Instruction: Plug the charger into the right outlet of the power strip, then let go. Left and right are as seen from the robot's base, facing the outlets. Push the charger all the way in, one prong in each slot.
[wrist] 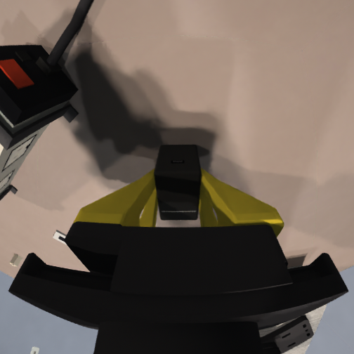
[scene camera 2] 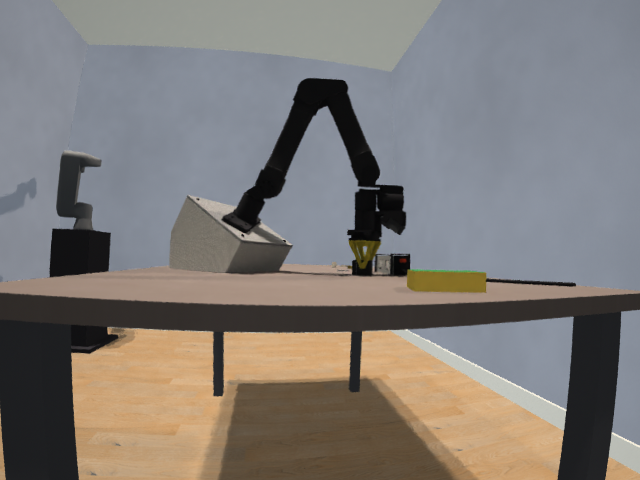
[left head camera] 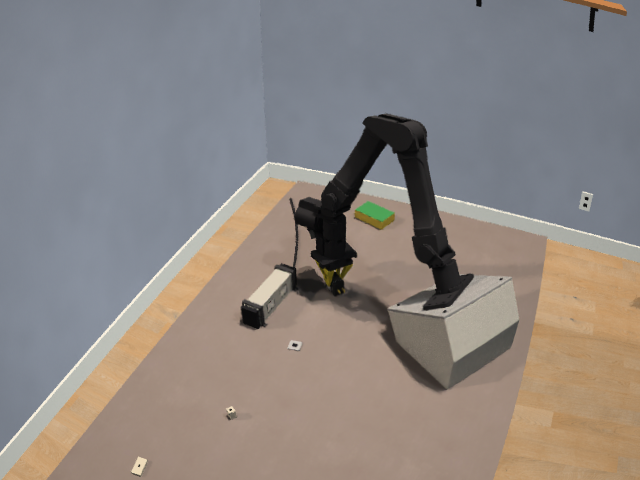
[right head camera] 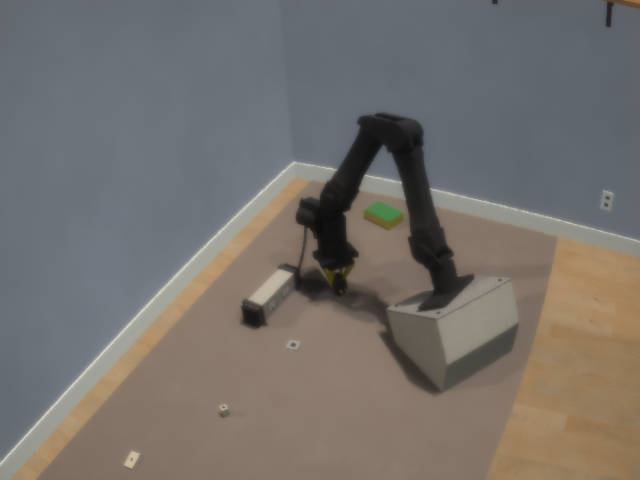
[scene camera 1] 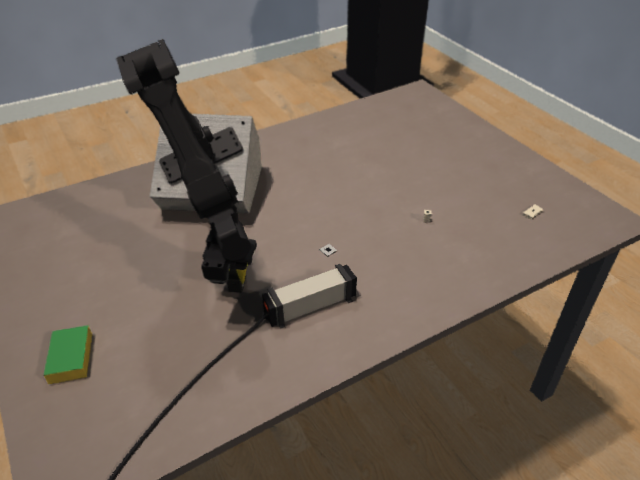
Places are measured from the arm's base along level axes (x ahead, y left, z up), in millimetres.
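Pixels of known places: gripper, fingertip midpoint: [scene camera 2: 364, 268] [left head camera: 333, 283] [right head camera: 336, 283] [scene camera 1: 236, 281]; arm's base at its link origin: [scene camera 2: 242, 221] [left head camera: 450, 292] [right head camera: 448, 293].
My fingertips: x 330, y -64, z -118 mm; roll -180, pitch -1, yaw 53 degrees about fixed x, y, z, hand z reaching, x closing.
Note:
For each thing: its top centre in the pictures, then the offset to it from my fingertips. "pt": a spot on its surface instead.
- black charger at its top centre: [scene camera 1: 236, 269] [right head camera: 338, 279] [left head camera: 336, 279] [scene camera 2: 359, 260] dx -11, dy +8, dz +22 mm
- power strip at its top centre: [scene camera 1: 309, 284] [left head camera: 268, 285] [right head camera: 270, 285] [scene camera 2: 391, 254] dx +127, dy +119, dz +42 mm
- black cord at a spot on its surface: [scene camera 1: 187, 389] pt dx +201, dy -185, dz -14 mm
- yellow sponge at its top centre: [scene camera 2: 444, 270] [scene camera 1: 67, 349] [right head camera: 383, 211] [left head camera: 374, 211] dx +13, dy -356, dz +10 mm
- small white plate at its top centre: [left head camera: 294, 345] [right head camera: 293, 344] [scene camera 1: 328, 249] dx +0, dy +237, dz -16 mm
- small beige block at its top centre: [left head camera: 230, 409] [right head camera: 223, 407] [scene camera 1: 427, 212] dx +27, dy +509, dz +8 mm
- beige plate at its top centre: [left head camera: 139, 465] [right head camera: 131, 459] [scene camera 1: 533, 210] dx +138, dy +754, dz -11 mm
The black charger [left head camera: 337, 283] [right head camera: 339, 283] [wrist: 178, 182] sits between the yellow fingers of my gripper [left head camera: 334, 281] [scene camera 2: 363, 266] [wrist: 177, 174], which touch it on both sides. My gripper is shut on the charger, low at the table top; in the left head view its prongs point toward the robot's base side. The power strip [left head camera: 269, 291] [right head camera: 270, 294] [scene camera 1: 312, 293] [wrist: 20, 135] lies beside it, cream on top with black ends. Its outlets [left head camera: 270, 304] [wrist: 20, 150] are on the side facing the base. In scene camera 1 the arm hides most of the charger.
A black cord [scene camera 1: 188, 390] [wrist: 70, 32] runs from the strip's end with the red switch [wrist: 16, 73]. A green and yellow sponge [left head camera: 374, 214] [scene camera 1: 68, 353] [scene camera 2: 446, 281] lies farther off. A small white plate [left head camera: 294, 345], a small beige block [left head camera: 231, 412] and a beige plate [left head camera: 139, 466] lie on the table.

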